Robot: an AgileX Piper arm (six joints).
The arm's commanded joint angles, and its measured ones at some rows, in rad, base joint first. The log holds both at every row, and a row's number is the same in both.
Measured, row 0: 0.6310 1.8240 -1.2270 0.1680 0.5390 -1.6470
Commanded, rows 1 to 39: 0.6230 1.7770 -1.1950 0.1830 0.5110 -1.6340; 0.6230 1.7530 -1.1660 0.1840 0.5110 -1.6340; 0.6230 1.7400 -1.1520 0.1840 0.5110 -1.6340; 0.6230 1.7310 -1.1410 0.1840 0.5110 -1.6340; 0.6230 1.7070 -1.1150 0.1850 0.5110 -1.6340; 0.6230 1.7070 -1.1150 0.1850 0.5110 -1.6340; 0.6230 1.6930 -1.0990 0.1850 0.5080 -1.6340; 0.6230 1.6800 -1.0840 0.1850 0.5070 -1.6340; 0.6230 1.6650 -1.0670 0.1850 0.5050 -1.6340; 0.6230 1.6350 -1.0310 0.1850 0.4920 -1.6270; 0.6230 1.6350 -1.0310 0.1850 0.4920 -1.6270; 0.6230 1.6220 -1.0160 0.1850 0.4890 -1.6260; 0.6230 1.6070 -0.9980 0.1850 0.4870 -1.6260; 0.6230 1.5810 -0.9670 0.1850 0.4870 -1.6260; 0.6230 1.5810 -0.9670 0.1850 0.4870 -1.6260; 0.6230 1.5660 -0.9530 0.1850 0.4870 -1.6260; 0.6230 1.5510 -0.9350 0.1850 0.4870 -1.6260; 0.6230 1.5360 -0.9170 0.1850 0.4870 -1.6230; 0.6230 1.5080 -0.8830 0.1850 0.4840 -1.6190; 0.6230 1.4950 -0.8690 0.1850 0.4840 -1.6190; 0.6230 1.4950 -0.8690 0.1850 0.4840 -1.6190; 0.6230 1.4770 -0.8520 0.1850 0.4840 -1.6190; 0.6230 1.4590 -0.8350 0.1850 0.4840 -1.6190; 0.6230 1.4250 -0.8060 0.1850 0.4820 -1.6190; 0.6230 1.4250 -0.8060 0.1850 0.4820 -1.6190; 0.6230 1.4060 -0.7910 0.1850 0.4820 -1.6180; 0.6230 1.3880 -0.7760 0.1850 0.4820 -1.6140; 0.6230 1.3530 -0.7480 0.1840 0.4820 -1.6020; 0.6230 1.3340 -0.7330 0.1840 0.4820 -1.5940; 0.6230 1.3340 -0.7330 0.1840 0.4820 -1.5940; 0.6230 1.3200 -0.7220 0.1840 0.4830 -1.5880; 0.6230 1.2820 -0.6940 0.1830 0.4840 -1.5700; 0.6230 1.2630 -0.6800 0.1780 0.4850 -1.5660; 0.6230 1.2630 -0.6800 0.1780 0.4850 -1.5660; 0.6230 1.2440 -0.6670 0.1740 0.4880 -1.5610; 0.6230 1.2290 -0.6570 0.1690 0.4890 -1.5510; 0.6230 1.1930 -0.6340 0.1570 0.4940 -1.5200; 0.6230 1.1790 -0.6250 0.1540 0.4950 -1.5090; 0.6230 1.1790 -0.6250 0.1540 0.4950 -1.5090
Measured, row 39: 0.6270 1.2250 -0.6460 0.1640 0.5120 -1.5450
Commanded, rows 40 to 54: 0.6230 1.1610 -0.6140 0.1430 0.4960 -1.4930; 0.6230 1.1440 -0.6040 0.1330 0.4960 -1.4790; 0.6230 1.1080 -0.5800 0.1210 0.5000 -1.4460; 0.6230 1.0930 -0.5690 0.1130 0.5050 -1.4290; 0.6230 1.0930 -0.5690 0.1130 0.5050 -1.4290; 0.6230 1.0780 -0.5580 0.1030 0.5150 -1.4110; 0.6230 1.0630 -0.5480 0.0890 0.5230 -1.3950; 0.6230 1.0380 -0.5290 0.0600 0.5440 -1.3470; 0.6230 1.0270 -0.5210 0.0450 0.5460 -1.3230; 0.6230 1.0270 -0.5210 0.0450 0.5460 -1.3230; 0.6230 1.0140 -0.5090 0.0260 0.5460 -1.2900; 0.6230 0.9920 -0.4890 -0.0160 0.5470 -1.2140; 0.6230 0.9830 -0.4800 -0.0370 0.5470 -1.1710; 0.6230 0.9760 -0.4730 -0.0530 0.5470 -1.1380; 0.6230 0.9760 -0.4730 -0.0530 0.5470 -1.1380
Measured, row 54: 0.6270 1.0050 -0.4880 0.0000 0.5660 -1.2370
